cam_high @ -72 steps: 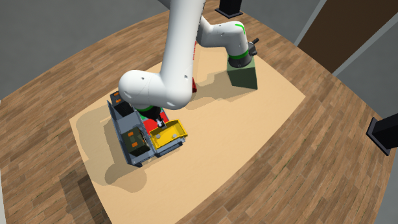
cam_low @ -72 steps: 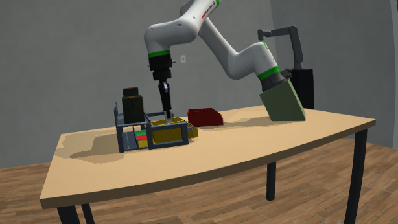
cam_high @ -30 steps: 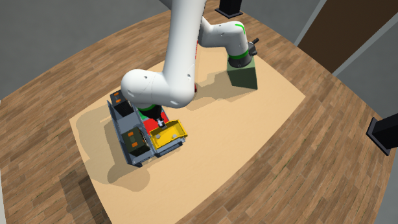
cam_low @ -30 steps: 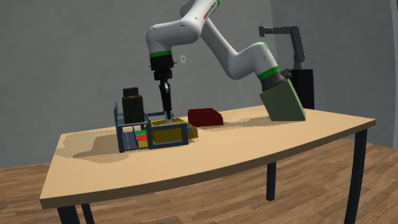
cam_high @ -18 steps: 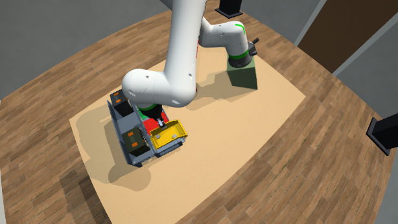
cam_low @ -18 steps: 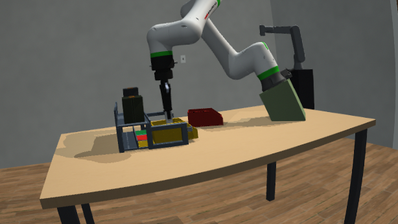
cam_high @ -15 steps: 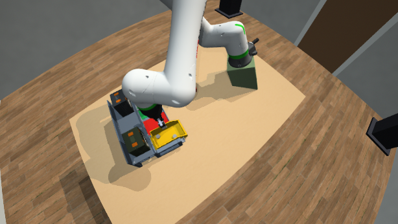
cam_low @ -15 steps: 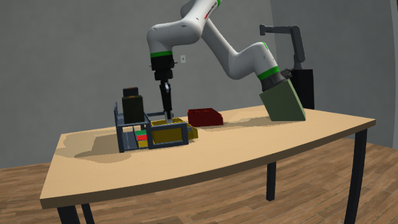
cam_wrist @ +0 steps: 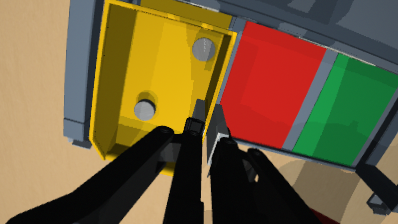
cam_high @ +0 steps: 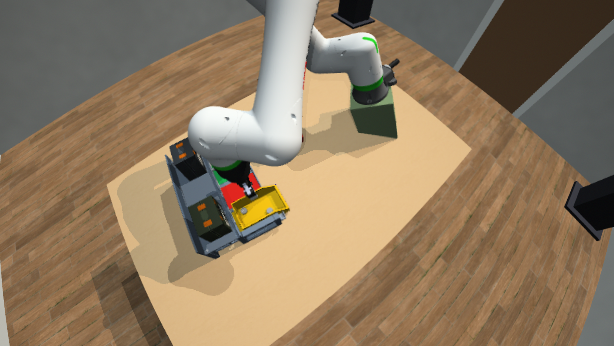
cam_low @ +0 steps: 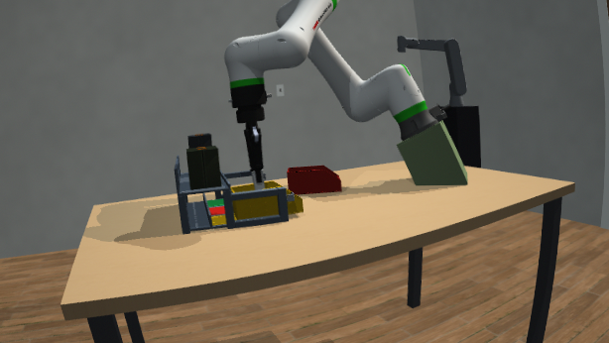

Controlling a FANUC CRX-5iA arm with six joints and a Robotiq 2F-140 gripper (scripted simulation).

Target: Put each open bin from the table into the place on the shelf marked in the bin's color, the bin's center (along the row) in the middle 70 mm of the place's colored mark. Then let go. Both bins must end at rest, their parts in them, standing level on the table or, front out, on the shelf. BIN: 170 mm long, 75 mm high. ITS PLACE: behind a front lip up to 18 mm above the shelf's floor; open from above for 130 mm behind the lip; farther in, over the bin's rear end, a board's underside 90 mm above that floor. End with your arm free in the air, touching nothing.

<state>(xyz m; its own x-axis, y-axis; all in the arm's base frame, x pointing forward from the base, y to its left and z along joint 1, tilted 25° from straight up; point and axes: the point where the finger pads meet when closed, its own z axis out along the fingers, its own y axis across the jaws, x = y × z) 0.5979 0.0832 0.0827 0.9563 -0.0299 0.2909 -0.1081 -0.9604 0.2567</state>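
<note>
The yellow bin lies 5 cm to the left of my hand and 4 cm below it. Round my hand: red bin (24 cm behind, 19 cm to the right, 5 cm below).
</note>
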